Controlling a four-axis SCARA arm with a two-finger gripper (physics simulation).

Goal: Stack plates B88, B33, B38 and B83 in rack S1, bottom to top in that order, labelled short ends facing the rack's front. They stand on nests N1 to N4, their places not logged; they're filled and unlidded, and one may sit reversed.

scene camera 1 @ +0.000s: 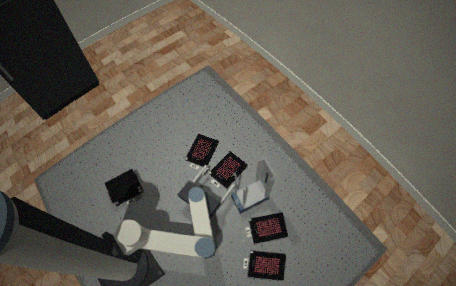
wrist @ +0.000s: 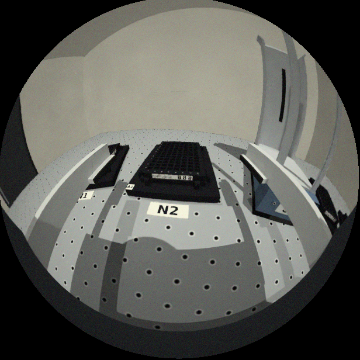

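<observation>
My gripper is open, with nothing between its fingers. In the wrist view its fingers stand wide, left and right of the plate on nest N2. That plate's short-end label faces the camera and appears to read B88. The plate on N1 shows beyond the left finger, partly hidden, its label unreadable. The plates on N3 and N4 show red wells; their codes are unreadable. Rack S1 has a blue base and is partly hidden by the right finger in the wrist view.
Grey upright panels rise at the rack, close to the right finger. A black box stands on the grey mat at the left. A large dark cabinet stands at the upper left, beyond the mat.
</observation>
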